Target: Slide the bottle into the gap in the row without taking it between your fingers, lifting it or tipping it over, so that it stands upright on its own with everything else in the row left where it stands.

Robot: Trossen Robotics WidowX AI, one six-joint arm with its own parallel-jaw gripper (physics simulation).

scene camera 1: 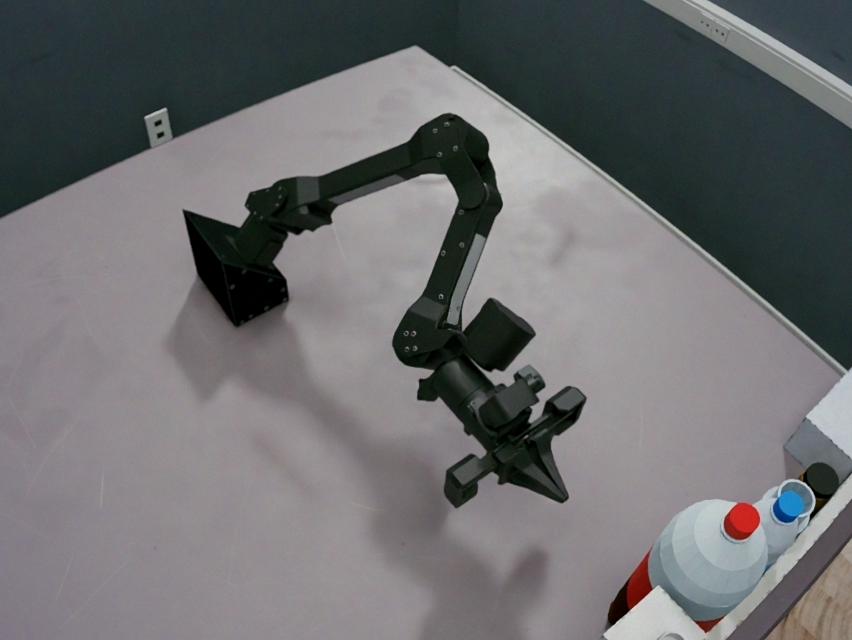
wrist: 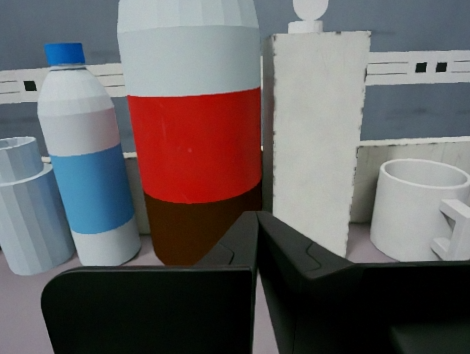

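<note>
The large bottle, with a red cap, red label and dark brown lower part, stands upright in the row along the wall. It stands between a smaller blue-capped bottle and a tall white carton. A narrow space shows between the two bottles; whether the large one touches the carton cannot be told. My gripper is shut and empty. It is in front of the large bottle and apart from it. The fingers hide part of the bottle's foot in the wrist view.
A pale, stepped glass vessel stands left of the blue-capped bottle, and a white mug right of the carton. A dark-lidded jar and a white-topped grey box are farther along the row. A low ledge runs behind the row.
</note>
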